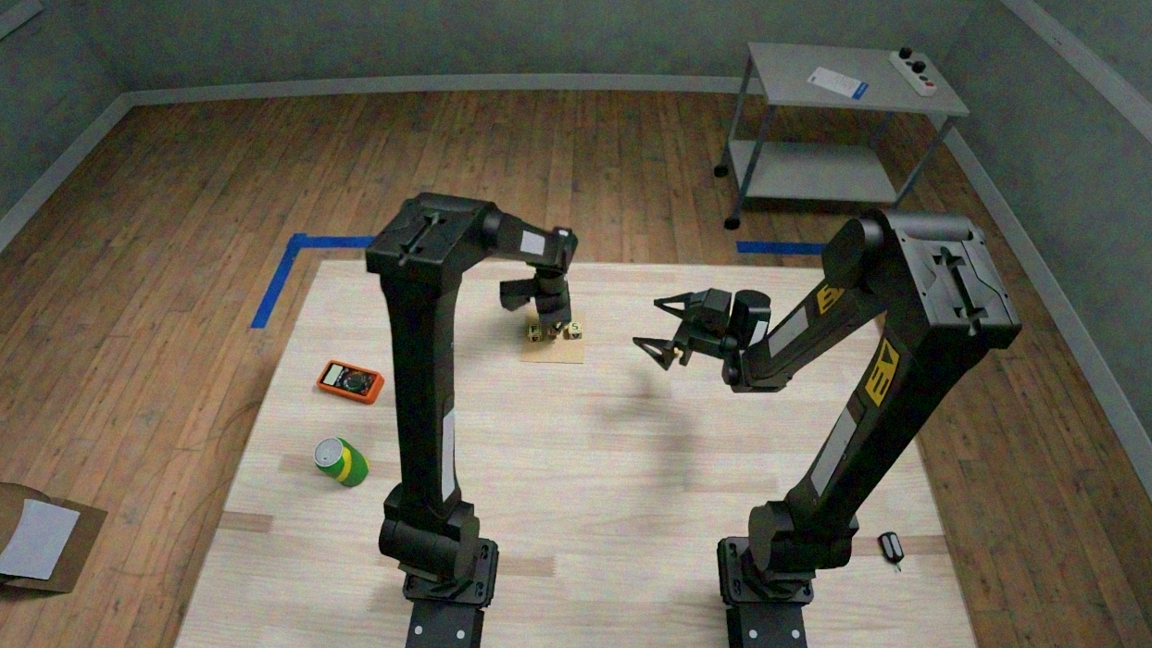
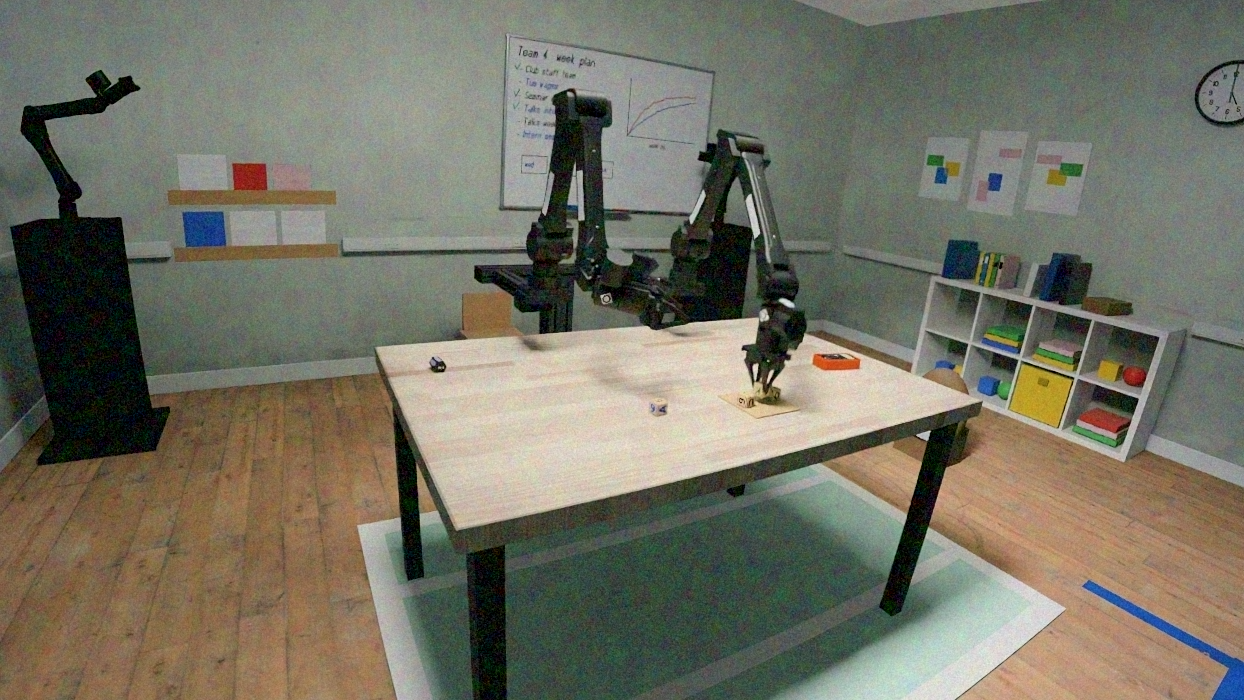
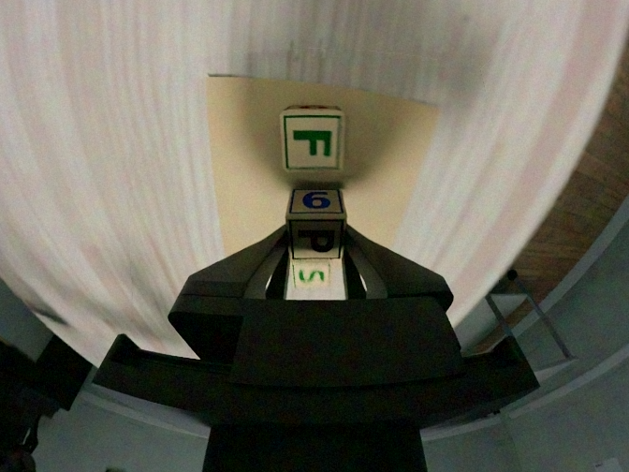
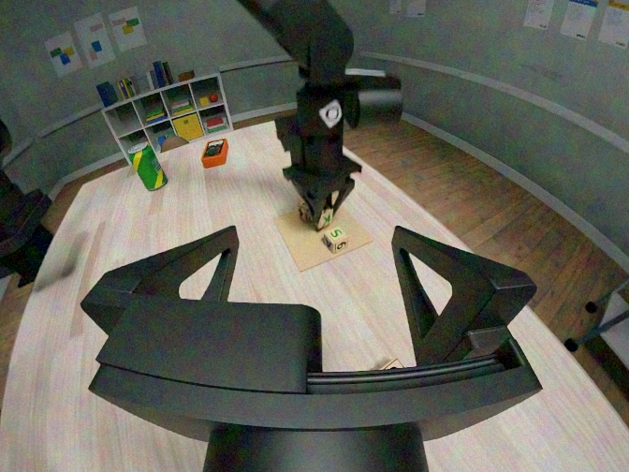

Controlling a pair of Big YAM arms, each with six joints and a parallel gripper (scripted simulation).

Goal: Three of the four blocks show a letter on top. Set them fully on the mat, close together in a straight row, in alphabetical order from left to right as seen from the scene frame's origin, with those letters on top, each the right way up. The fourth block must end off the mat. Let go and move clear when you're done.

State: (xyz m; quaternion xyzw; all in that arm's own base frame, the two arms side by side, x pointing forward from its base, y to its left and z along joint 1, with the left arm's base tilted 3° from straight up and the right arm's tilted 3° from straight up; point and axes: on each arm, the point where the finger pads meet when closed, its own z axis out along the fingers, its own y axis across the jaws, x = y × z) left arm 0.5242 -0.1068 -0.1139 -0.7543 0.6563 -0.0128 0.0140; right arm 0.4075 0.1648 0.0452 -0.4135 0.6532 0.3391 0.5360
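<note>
Now: the P block 1 cm to the left of my left hand and 1 cm below it. From my left hand the other things lie so: F block (5 cm to the left, 2 cm below, 1 cm behind); S block (4 cm to the right, 2 cm below); tan mat (4 cm below, 1 cm to the left).
</note>
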